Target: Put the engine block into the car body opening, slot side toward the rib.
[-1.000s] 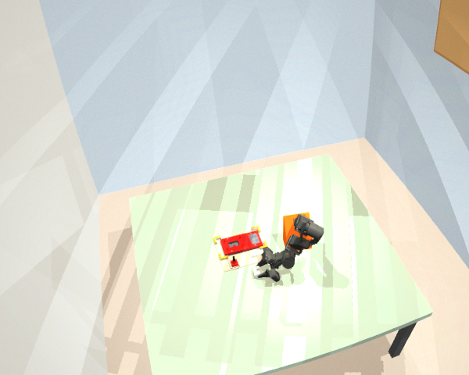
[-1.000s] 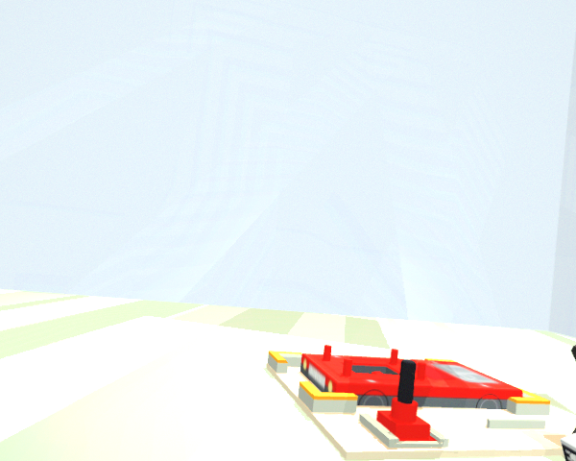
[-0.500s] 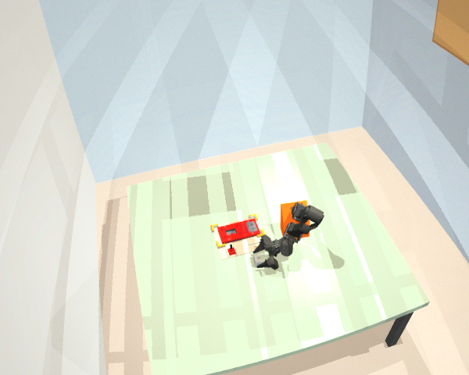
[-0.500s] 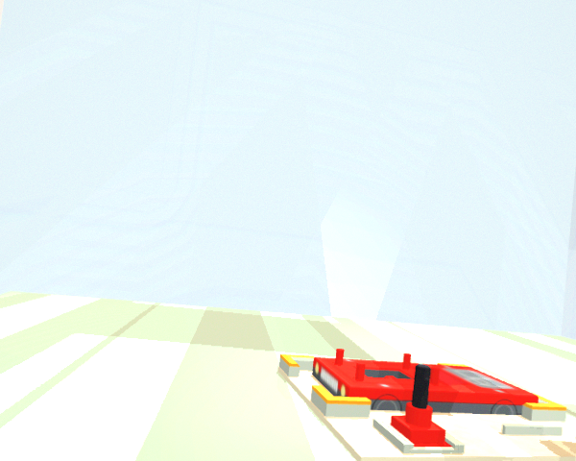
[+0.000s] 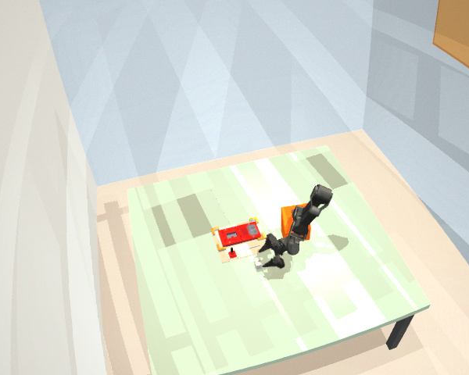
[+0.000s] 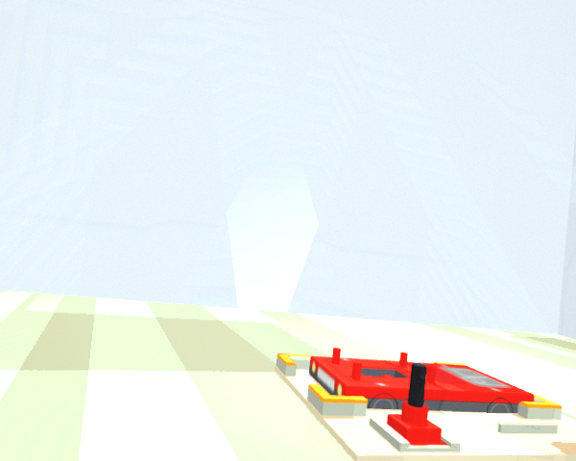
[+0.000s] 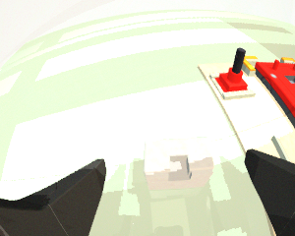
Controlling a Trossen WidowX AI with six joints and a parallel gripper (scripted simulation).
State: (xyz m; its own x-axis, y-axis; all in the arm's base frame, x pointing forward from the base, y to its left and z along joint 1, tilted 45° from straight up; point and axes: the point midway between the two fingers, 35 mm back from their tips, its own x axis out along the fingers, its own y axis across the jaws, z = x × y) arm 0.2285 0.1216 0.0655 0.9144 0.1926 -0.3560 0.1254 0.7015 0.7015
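Right now my gripper tip is 30 mm above the engine block and 10 mm short of it.
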